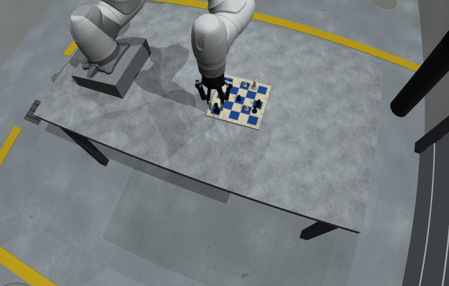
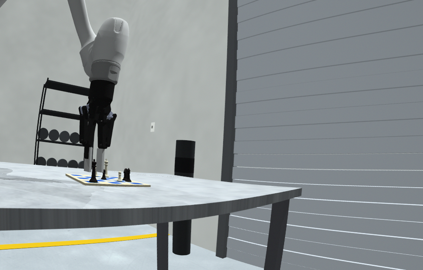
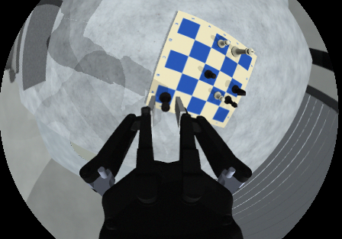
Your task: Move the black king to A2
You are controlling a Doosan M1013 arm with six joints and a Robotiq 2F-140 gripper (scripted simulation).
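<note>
Now: hand 30 mm above the black king. The rest, counted from my hand: chessboard: 80 mm to the left, 70 mm ahead, 60 mm below; then black pawn: 80 mm to the left, 70 mm ahead, 50 mm below.
</note>
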